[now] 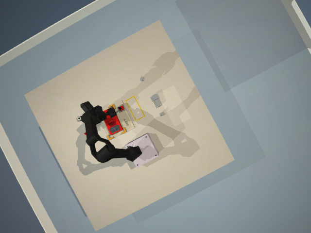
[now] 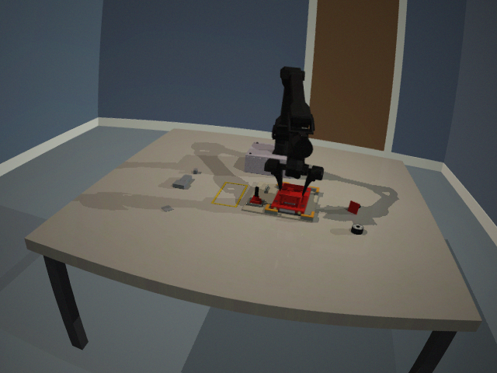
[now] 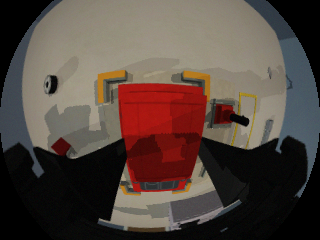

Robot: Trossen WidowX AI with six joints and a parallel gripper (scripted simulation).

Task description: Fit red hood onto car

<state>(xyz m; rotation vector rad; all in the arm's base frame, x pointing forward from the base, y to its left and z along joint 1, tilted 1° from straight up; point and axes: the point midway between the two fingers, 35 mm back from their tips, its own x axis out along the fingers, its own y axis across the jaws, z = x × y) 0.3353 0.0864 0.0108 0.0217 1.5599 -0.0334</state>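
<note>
My gripper tip is 3 cm above the grey engine block. From my gripper tip the other things lie so: red hood: 1 cm above; black wheel: 10 cm ahead, 23 cm to the left, 4 cm below.
</note>
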